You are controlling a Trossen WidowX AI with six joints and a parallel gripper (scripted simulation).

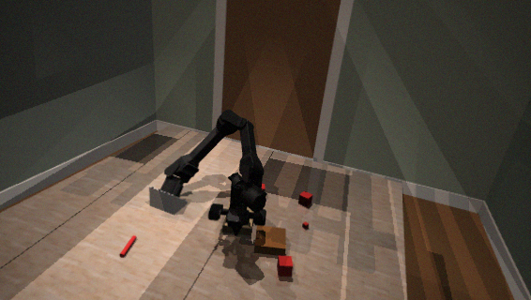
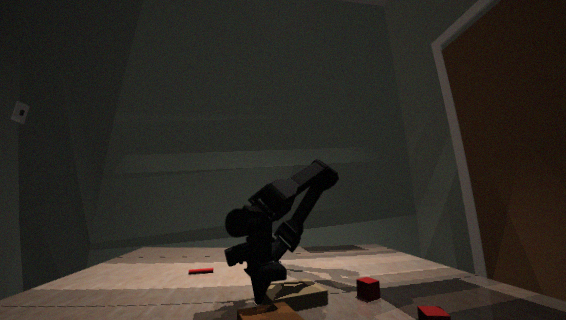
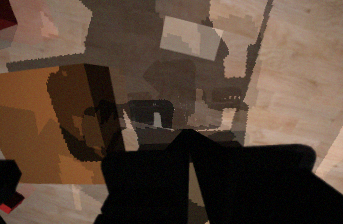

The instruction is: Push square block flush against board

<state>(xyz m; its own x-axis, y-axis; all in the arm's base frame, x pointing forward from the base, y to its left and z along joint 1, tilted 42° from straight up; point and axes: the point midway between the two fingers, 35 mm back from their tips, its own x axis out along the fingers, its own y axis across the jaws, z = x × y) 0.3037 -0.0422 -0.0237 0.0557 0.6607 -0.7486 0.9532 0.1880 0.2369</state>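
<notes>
The pale tan board is 8 cm to the left of my gripper tip, 3 cm behind it and 1 cm above it. From my gripper tip the other things lie so: orange square block: 12 cm ahead, 2 cm to the left, 1 cm above; red stick: 28 cm behind, 19 cm to the right; small red ball: 20 cm ahead, 16 cm to the left.
</notes>
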